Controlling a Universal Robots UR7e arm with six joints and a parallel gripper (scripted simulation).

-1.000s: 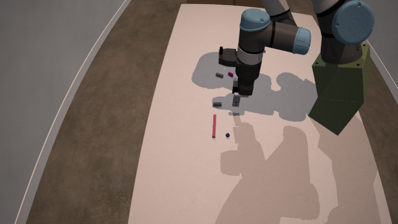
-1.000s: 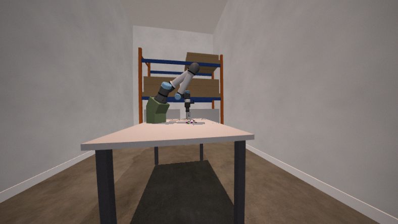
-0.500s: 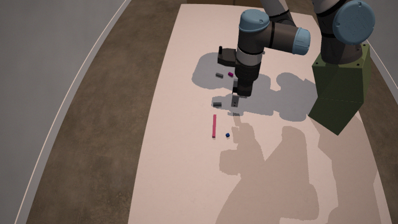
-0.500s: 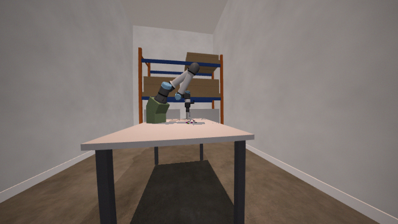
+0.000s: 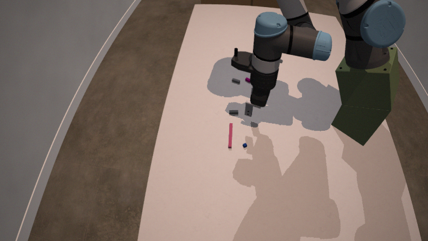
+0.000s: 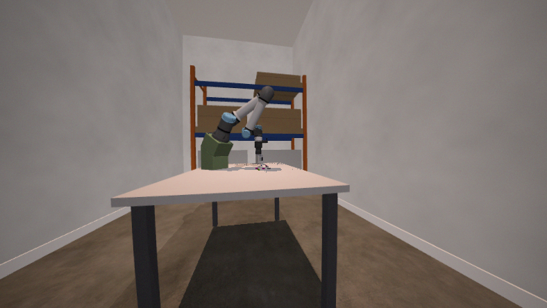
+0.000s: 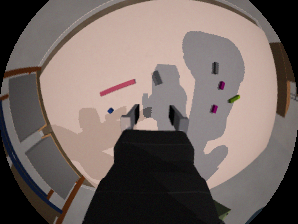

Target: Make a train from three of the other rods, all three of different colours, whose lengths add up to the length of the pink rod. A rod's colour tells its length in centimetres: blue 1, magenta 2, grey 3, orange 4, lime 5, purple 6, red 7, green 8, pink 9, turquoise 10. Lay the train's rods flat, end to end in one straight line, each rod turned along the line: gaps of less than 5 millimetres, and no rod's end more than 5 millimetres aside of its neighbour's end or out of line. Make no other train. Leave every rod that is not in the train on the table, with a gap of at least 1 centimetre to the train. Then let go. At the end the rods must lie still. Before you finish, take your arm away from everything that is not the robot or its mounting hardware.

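Right now the blue rod is 1 cm ahead of my hand, 11 cm to the left of it and 7 cm below it. From my hand the other things lie so: lime rod: 4 cm behind, 24 cm to the right, 7 cm below; pink rod: 6 cm ahead, 7 cm to the left, 7 cm below; magenta rod: 5 cm behind, 15 cm to the right, 7 cm below.
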